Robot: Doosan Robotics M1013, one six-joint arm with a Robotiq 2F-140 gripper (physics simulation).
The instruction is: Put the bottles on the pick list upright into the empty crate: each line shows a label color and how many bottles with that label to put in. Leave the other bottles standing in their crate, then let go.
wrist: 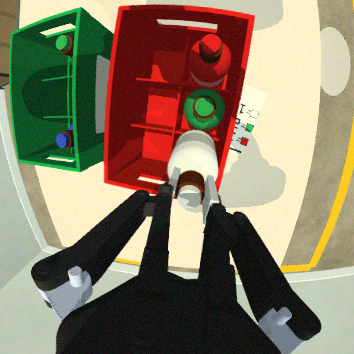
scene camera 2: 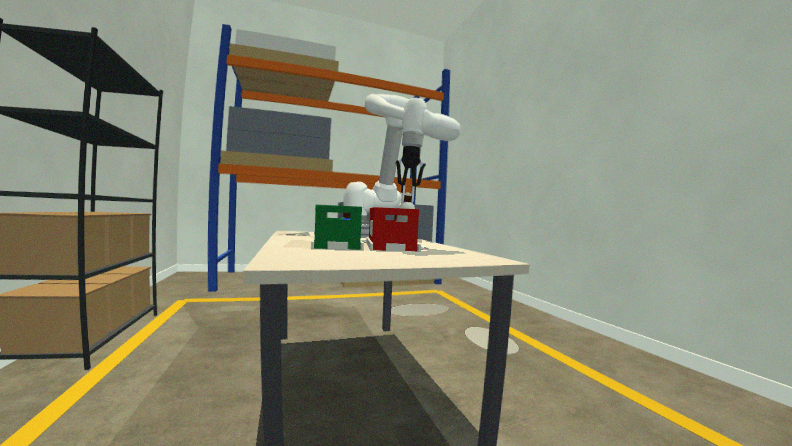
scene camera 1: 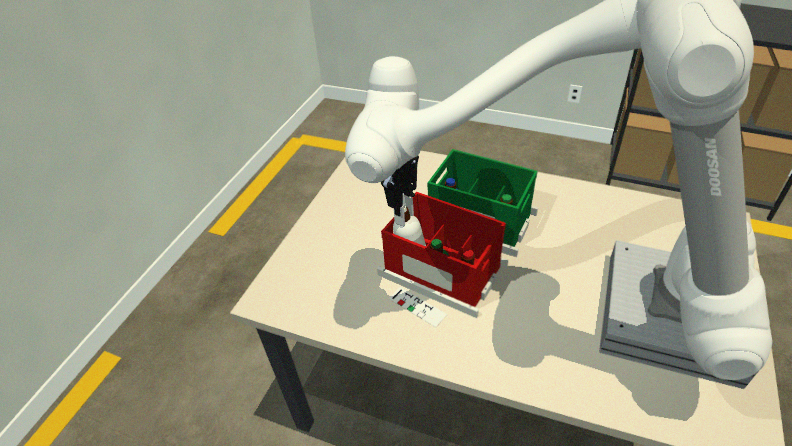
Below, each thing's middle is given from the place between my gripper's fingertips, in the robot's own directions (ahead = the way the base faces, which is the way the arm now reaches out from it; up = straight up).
Right now my hand is 10 mm past the white bottle (wrist: 194, 153) and 40 mm above it. The rest, counted from my hand: pick list (scene camera 1: 422, 309) 80 mm behind, 100 mm to the left, 210 mm below.
